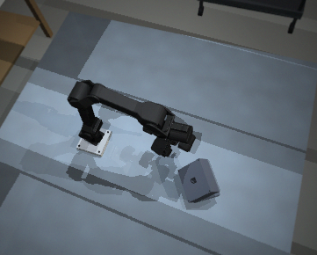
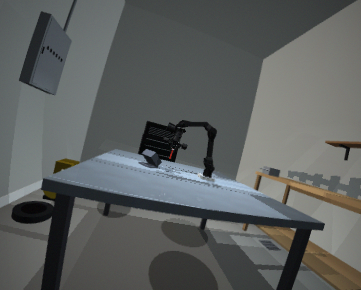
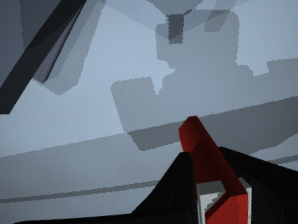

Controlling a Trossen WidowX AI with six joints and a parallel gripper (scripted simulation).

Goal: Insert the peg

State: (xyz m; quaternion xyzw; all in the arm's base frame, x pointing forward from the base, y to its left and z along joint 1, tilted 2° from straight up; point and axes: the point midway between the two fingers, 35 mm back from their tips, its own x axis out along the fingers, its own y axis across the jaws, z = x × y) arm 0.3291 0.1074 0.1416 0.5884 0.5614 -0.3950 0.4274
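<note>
My gripper tip is now 150 mm short of the dark sloped panel, 90 mm to the left of it and 80 mm above it. Round my gripper tip: red square-sided peg (20 mm above, 10 mm to the right).
</note>
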